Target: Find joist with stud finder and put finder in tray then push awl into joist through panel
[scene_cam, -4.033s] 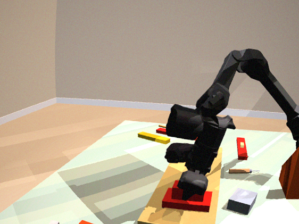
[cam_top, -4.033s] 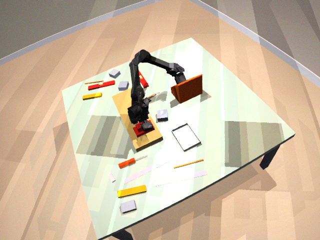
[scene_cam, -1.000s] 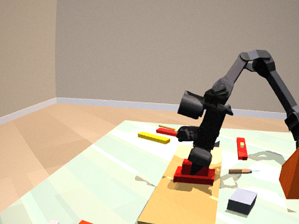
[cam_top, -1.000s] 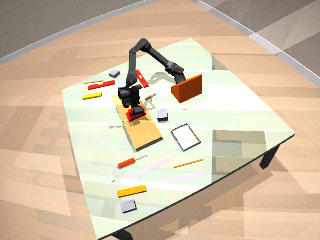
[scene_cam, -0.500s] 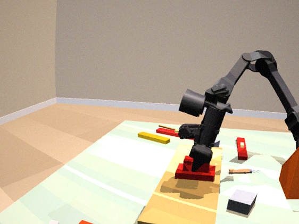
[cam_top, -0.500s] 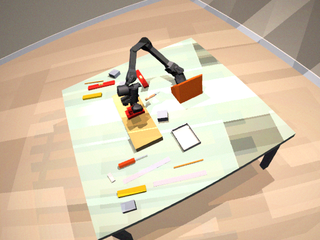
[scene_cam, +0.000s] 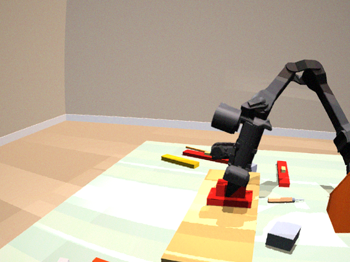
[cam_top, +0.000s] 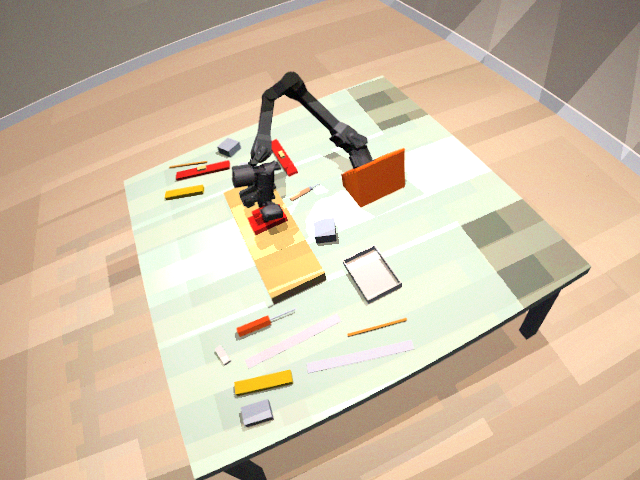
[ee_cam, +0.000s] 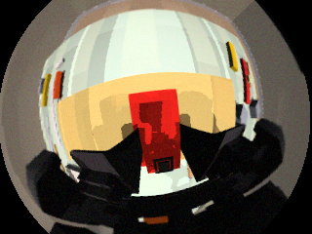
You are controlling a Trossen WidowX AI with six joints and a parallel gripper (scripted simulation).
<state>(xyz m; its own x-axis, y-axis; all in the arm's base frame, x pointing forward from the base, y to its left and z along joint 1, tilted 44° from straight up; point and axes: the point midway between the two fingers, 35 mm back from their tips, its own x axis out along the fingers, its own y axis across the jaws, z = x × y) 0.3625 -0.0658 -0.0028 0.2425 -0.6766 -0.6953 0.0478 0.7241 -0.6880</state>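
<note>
Now: gripper tip 360 mm to the right of the white tray, 200 mm past it and 50 mm above it. Also, from my gripper tip: awl (200 mm behind, 90 mm to the right, 60 mm below); red stud finder (20 mm behind, 20 mm above).
</note>
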